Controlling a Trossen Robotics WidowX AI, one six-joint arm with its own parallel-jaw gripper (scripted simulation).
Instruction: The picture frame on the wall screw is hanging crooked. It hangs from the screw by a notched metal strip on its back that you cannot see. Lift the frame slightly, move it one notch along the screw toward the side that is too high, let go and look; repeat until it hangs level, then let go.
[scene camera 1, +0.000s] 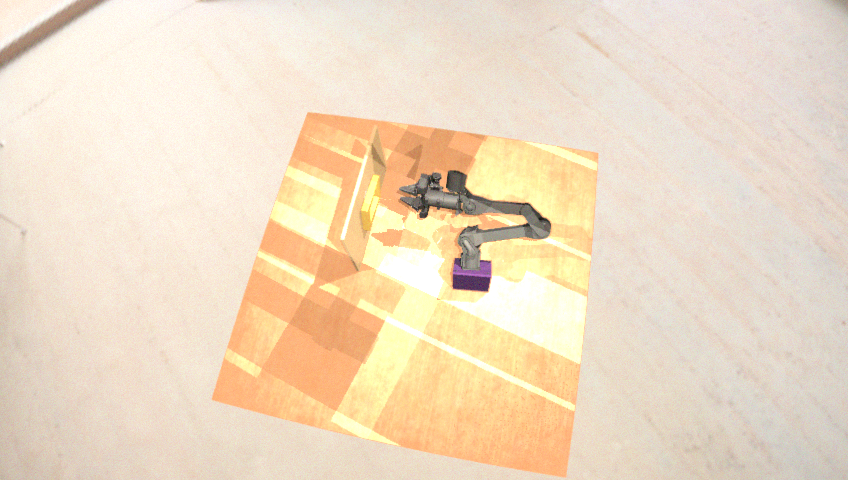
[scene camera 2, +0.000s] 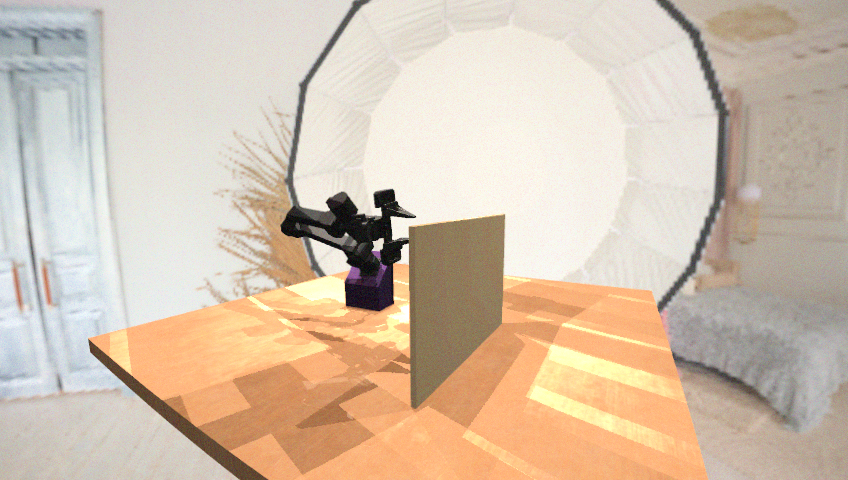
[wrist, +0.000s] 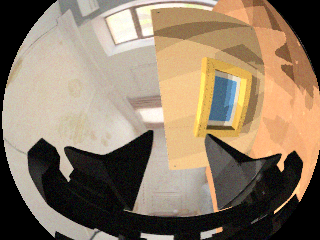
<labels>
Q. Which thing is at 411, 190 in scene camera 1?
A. My gripper.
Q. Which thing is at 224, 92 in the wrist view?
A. A picture frame.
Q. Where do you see my gripper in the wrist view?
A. At 180, 136
</labels>
